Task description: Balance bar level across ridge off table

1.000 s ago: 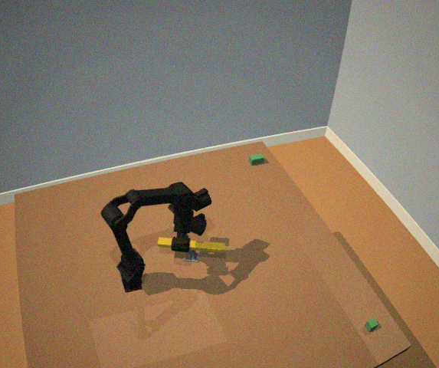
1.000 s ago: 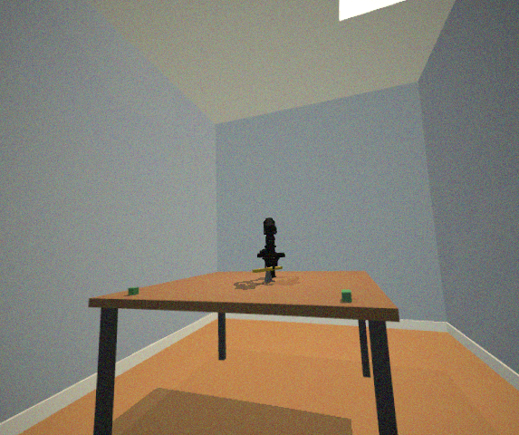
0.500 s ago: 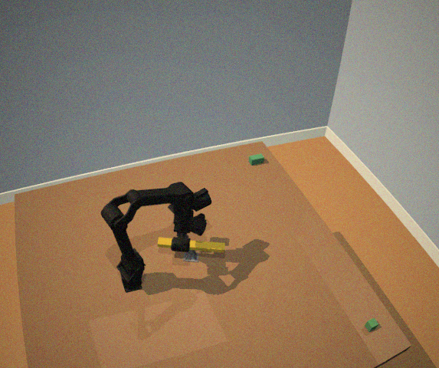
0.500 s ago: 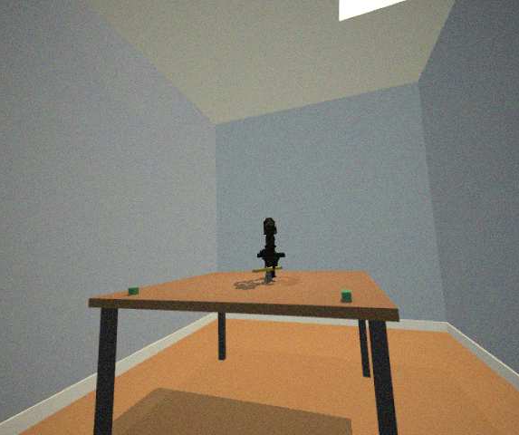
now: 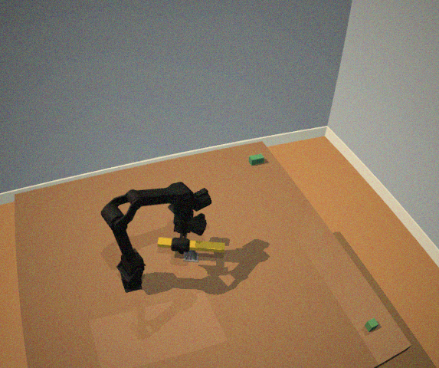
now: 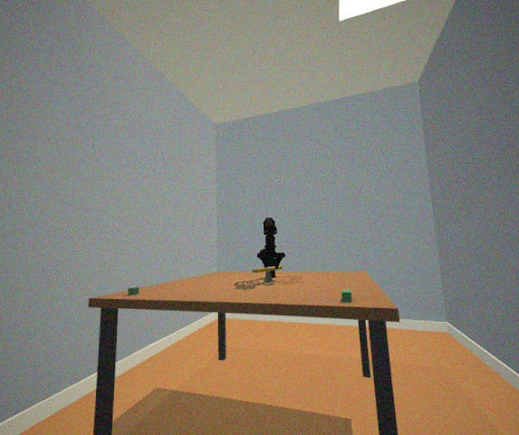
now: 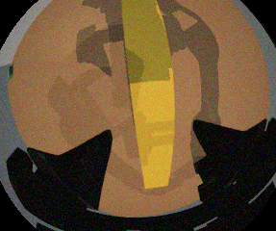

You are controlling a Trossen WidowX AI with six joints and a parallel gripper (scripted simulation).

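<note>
Now: the yellow bar 30 mm ahead of my gripper tip and 10 mm to the right of it.
</note>
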